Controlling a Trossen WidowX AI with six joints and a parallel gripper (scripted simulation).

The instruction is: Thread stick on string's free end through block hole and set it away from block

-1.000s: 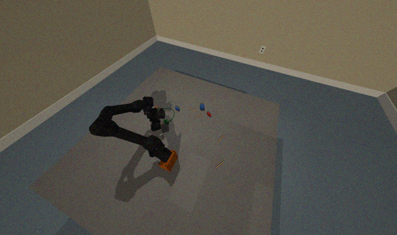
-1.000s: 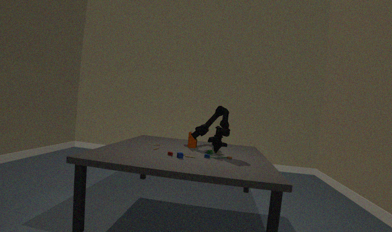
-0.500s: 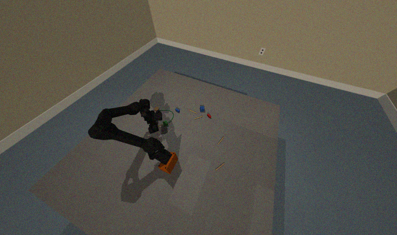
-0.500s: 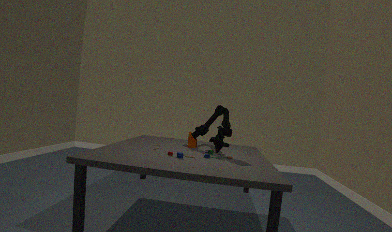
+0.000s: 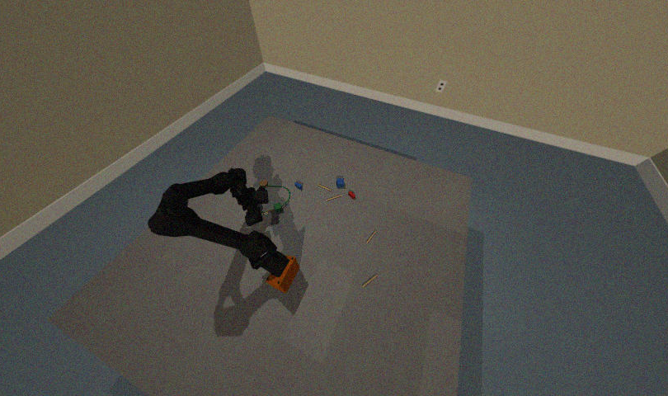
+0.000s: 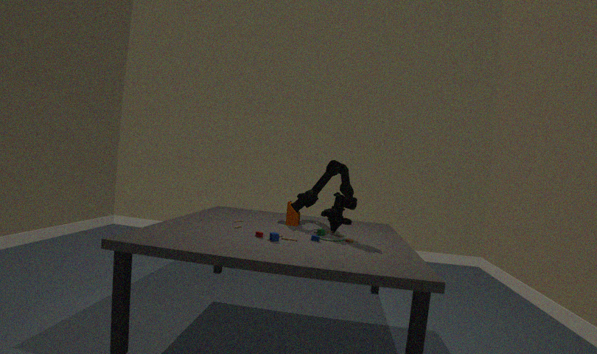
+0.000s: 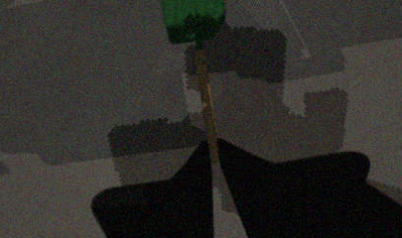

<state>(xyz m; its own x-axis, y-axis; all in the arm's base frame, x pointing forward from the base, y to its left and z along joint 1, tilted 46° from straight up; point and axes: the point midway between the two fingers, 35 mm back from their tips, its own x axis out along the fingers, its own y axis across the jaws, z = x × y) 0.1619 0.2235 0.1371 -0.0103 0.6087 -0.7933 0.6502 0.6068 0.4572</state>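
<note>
Right now my gripper tip is 70 mm short of the green block, 60 mm to the left of it and 10 mm below it. From my gripper tip the other things lie so: round wooden button: 160 mm ahead, 90 mm to the left; thin wooden stick: 30 mm to the right, 30 mm ahead, 10 mm above; blue block: 330 mm ahead, 260 mm to the right, 10 mm above.
</note>
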